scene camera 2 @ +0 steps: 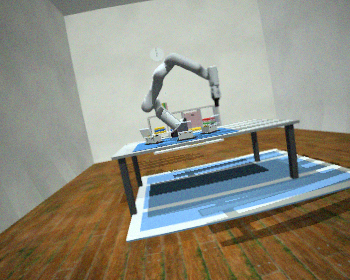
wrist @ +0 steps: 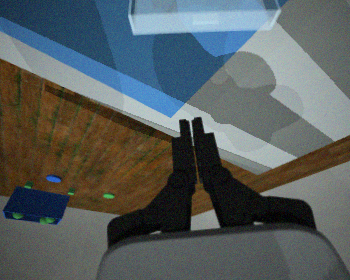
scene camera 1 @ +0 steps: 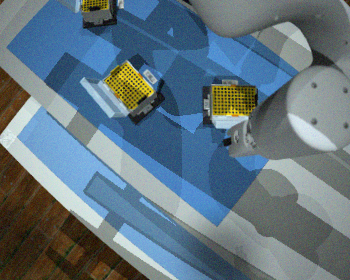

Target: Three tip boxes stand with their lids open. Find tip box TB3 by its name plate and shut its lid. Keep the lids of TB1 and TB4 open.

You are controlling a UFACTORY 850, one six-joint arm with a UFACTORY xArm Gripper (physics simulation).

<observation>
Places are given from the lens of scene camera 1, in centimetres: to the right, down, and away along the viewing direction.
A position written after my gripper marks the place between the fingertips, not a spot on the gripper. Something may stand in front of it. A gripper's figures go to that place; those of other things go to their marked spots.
my gripper (scene camera 1: 243, 143): 14, 1, 59
yellow rack (scene camera 1: 227, 100): 14, -10, 76
clear lid (scene camera 1: 97, 89): -20, -13, 74
</observation>
